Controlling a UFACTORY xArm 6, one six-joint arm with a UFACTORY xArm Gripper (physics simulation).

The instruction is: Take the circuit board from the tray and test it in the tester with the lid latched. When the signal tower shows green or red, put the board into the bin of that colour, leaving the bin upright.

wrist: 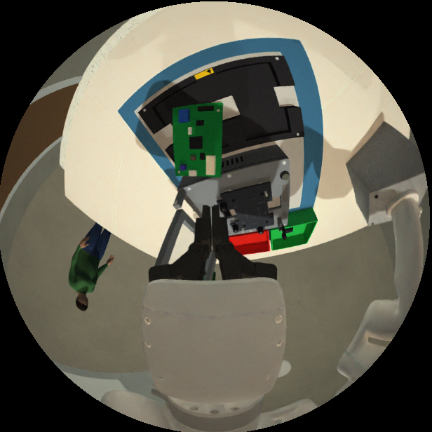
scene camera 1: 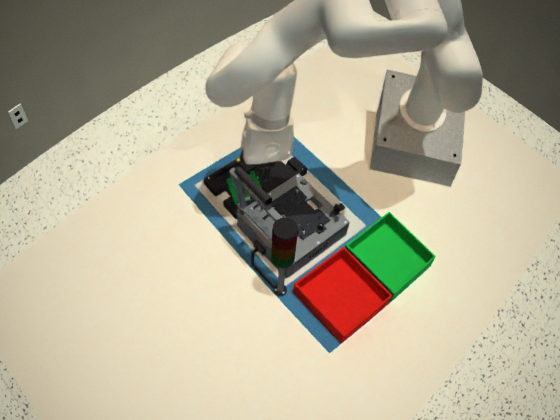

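Observation:
The green circuit board lies askew over the left part of the black tray in the wrist view. Its near end reaches past the tray edge toward the grey tester; what supports it there cannot be told. The tester's dark bed shows no green board. Its lid is raised. The signal tower has dull, unlit-looking segments. My gripper is shut and empty above the tester side; its fingertips are hidden in the scene view.
The red bin and green bin stand upright side by side beyond the tester. The blue mat lies under the setup. The robot's grey base block stands to the right.

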